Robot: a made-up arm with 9 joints. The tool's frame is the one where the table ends. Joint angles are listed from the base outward.
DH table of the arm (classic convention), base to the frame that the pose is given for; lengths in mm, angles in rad. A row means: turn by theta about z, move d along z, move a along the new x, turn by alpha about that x. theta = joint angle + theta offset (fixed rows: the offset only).
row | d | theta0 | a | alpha
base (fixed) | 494 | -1.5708 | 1 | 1.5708
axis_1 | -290 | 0 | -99 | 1.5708
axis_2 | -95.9 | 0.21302 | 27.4 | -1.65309
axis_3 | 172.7 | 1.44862 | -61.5 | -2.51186
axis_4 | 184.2 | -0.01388 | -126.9 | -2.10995
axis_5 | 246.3 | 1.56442 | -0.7 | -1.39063
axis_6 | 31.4 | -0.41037 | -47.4 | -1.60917
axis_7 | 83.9 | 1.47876 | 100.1 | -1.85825
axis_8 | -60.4 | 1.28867 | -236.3 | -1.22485
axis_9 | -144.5 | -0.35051 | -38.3 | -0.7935
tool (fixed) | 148.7 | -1.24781 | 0 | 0
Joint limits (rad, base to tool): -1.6..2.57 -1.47..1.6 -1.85..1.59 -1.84..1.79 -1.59..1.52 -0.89..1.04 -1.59..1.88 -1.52..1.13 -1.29..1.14
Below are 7 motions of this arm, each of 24 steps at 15 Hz.
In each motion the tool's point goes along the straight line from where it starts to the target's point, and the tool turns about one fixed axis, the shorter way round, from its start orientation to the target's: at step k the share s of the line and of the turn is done. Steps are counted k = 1, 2, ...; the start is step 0. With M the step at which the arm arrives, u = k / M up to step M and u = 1 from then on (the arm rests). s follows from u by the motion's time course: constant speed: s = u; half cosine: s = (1 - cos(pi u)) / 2; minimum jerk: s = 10 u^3 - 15 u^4 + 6 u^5.
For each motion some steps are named. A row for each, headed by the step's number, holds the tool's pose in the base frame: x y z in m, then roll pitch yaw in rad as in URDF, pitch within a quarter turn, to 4 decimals.
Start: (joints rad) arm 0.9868 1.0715 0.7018 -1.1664 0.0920 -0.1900 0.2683 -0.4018 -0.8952
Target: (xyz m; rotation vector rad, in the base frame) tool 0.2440 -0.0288 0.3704 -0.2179 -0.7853 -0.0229
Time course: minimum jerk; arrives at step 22
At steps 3, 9, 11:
3: 0.0728 0.1079 0.4054 -0.1185 -0.9701 -1.6379
9: 0.1275 0.0643 0.3942 -0.2279 -0.9311 -1.0365
11: 0.1566 0.0410 0.3883 -0.2633 -0.8974 -0.7355

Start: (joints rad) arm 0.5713 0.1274 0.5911 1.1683 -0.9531 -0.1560 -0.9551 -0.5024 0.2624
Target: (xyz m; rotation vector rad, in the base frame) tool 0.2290 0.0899 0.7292 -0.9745 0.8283 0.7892
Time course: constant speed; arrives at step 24
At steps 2, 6, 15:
2: 0.0571 0.2737 0.4057 2.4809 0.7855 -0.9784
6: 0.0883 0.2403 0.4645 2.7836 0.9543 -0.9805
15: 0.1587 0.1651 0.5969 -2.3047 1.2405 -0.4233

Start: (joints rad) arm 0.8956 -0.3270 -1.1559 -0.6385 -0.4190 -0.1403 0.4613 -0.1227 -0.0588
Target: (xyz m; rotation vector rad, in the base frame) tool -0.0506 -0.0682 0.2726 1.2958 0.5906 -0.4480
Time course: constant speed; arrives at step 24
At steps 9, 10, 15, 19, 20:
9: 0.0281 0.1209 0.3451 1.5829 0.7639 -0.2162
10: 0.0229 0.1083 0.3403 1.5684 0.7576 -0.2005
15: -0.0034 0.0453 0.3161 1.4953 0.7286 -0.1215
19: -0.0244 -0.0052 0.2968 1.4360 0.7085 -0.0577
20: -0.0296 -0.0178 0.2919 1.4211 0.7040 -0.0417

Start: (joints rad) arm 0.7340 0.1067 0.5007 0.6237 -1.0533 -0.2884 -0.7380 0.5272 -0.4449
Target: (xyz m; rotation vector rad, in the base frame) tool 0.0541 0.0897 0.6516 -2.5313 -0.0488 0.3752
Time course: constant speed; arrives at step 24
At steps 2, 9, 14, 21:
2: 0.1283 0.1572 0.5775 -3.0688 0.8210 0.1699
9: 0.1047 0.1357 0.6011 -2.8803 0.6402 0.1926
14: 0.0878 0.1204 0.6179 -2.7618 0.5107 0.1834
21: 0.0642 0.0989 0.6415 -2.6046 0.3327 0.1443

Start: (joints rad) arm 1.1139 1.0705 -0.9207 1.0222 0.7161 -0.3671 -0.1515 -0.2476 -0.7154
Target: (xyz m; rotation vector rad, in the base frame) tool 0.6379 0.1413 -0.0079 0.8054 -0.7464 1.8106
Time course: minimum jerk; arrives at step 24
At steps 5, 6, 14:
5: 0.4886 0.3578 0.1330 2.0707 -1.1493 0.1294
6: 0.4948 0.3488 0.1271 2.0029 -1.1799 0.1833
14: 0.5826 0.2215 0.0443 0.2360 -1.2133 1.7577

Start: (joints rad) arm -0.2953 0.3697 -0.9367 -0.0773 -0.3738 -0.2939 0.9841 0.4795 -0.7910
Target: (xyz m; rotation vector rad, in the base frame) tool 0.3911 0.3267 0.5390 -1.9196 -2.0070 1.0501
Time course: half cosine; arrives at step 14
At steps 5, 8, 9, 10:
5: 0.3142 0.2060 0.6851 -2.5511 0.0844 1.4726
8: 0.3494 0.2613 0.6182 -2.5233 0.2061 1.5890
9: 0.3607 0.2790 0.5967 -2.5111 0.2445 1.6279
10: 0.3709 0.2950 0.5774 -2.4988 0.2785 1.6635

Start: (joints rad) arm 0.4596 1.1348 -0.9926 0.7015 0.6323 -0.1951 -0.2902 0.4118 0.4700
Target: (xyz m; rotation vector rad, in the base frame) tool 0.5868 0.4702 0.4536 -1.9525 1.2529 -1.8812
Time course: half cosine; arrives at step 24
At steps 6, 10, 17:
6: 0.4545 0.5444 0.5090 -1.5003 -0.3850 -1.4423
10: 0.4892 0.5249 0.4944 -1.6073 -0.4972 -1.5422
17: 0.5565 0.4872 0.4663 -1.7979 -0.7378 -1.7142

